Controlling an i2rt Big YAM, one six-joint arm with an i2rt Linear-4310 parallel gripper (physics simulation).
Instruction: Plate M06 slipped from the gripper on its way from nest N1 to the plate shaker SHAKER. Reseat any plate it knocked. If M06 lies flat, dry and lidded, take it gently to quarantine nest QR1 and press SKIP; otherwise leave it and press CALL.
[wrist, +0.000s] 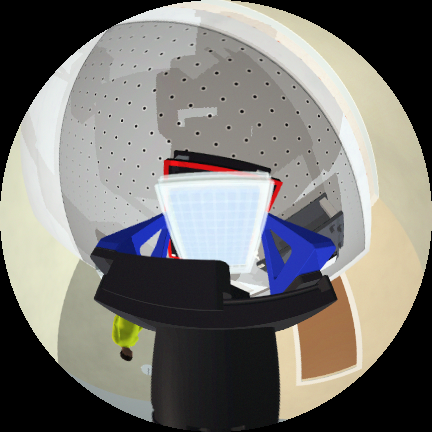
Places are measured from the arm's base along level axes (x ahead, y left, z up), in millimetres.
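Where they show: gripper, fingertip midpoint: (215, 215).
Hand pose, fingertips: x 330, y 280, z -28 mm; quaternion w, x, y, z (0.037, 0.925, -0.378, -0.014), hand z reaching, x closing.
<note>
After its pixels a point has its place.
A clear, lidded microplate (217, 220) @(y 285, x 338, z -12 mm) with a pale blue well grid is held between the blue fingers of my gripper (215, 215) @(y 280, x 330, z -28 mm). The gripper is shut on its two sides. The plate looks level with the gripper, and its label is not readable, so I cannot tell its number from this view. Behind and below the plate is a red-rimmed black nest (276, 189) @(y 246, x 388, z -53 mm), largely hidden by the plate. I cannot tell how far the plate is above it. The shaker and the buttons cannot be made out with certainty.
A perforated grey table top (125, 120) @(y 429, x 320, z -93 mm) spreads around the nest. A black edge piece (220, 160) @(y 300, x 358, z -88 mm) lies along the nest's far side. Dark grey equipment (312, 215) @(y 121, x 420, z -88 mm) stands at the right. A figure in yellow (126, 330) and a brown panel (327, 335) show beyond the table.
</note>
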